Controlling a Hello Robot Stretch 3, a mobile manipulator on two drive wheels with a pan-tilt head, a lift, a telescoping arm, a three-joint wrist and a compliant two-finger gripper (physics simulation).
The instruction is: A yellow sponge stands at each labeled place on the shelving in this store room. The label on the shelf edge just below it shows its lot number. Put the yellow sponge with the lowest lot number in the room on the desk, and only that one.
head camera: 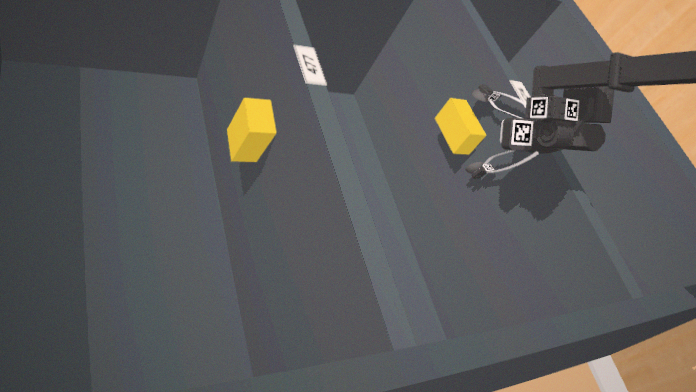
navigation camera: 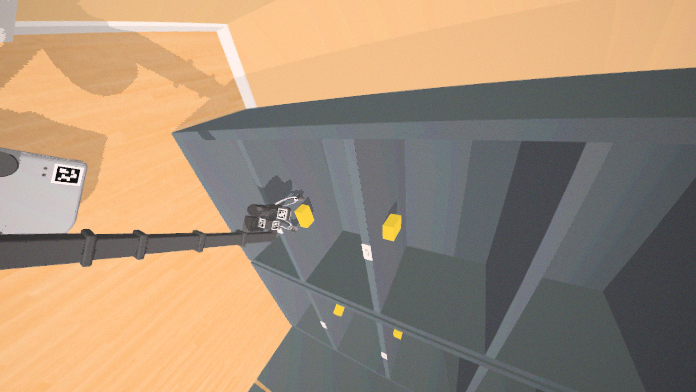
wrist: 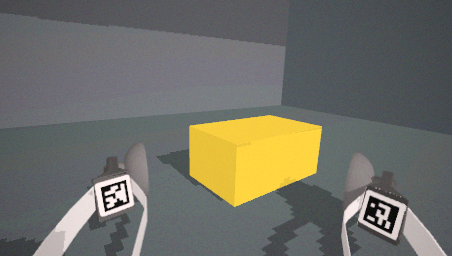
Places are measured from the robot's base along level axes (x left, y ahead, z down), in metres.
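Where they show: gripper, fingertip midpoint: (head camera: 472, 131) (navigation camera: 300, 213).
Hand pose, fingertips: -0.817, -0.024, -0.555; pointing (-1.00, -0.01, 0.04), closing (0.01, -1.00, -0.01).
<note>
Each offset is from my fingertips to the top centre of the thing, as dx, dy, dz. "spot": to the spot under its first point.
My gripper (head camera: 479, 131) (navigation camera: 296, 211) (wrist: 244, 166) is open, its fingers spread wide at the near side of a yellow sponge @[-0.037, -0.010, -0.023] (head camera: 459, 127) (navigation camera: 304, 216) (wrist: 255, 160). The sponge rests on a shelf, turned at an angle, in line with the space between the fingers. The label @[spot: +0.089, -0.083, +0.031] (head camera: 519, 90) below it is mostly hidden by the gripper, and its number cannot be read. A second yellow sponge @[-0.038, +0.027, -0.481] (head camera: 252, 130) (navigation camera: 392, 227) stands on the neighbouring shelf, above the label 477 @[spot: +0.099, -0.072, -0.420] (head camera: 310, 65) (navigation camera: 367, 252). The desk does not show in these views.
The dark shelving (head camera: 360, 240) (navigation camera: 450, 102) surrounds the gripper with shelf boards and side panels. Two more yellow sponges, one @[-0.643, -0.701, -0.023] (navigation camera: 339, 310) and another @[-0.636, -0.663, -0.481] (navigation camera: 398, 334), stand in the adjoining bay; their labels are too small to read. My arm (navigation camera: 165, 246) reaches in from my base (navigation camera: 40, 200).
</note>
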